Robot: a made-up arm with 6 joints. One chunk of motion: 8 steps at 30 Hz.
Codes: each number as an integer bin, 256 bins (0 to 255) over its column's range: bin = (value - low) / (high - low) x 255, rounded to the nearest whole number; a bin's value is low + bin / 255 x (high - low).
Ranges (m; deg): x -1.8..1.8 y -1.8..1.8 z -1.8..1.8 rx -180..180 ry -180..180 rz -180..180
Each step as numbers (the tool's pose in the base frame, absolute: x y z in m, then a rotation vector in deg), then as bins.
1 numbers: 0.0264 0.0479 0.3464 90.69 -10.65 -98.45
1 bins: 129 131 152 192 120 58
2 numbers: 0.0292 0.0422 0.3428 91.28 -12.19 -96.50
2 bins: 130 130 152 192 119 59
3 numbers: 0.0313 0.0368 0.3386 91.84 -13.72 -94.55
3 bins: 130 130 151 193 118 61
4 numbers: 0.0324 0.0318 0.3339 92.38 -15.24 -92.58
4 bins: 130 130 151 193 117 62
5 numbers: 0.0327 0.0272 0.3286 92.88 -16.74 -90.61
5 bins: 130 129 151 193 116 63
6 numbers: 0.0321 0.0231 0.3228 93.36 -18.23 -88.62
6 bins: 130 129 150 194 115 65
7 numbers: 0.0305 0.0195 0.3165 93.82 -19.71 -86.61
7 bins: 130 129 150 194 114 66
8 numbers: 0.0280 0.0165 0.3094 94.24 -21.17 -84.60
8 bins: 129 129 149 194 113 68
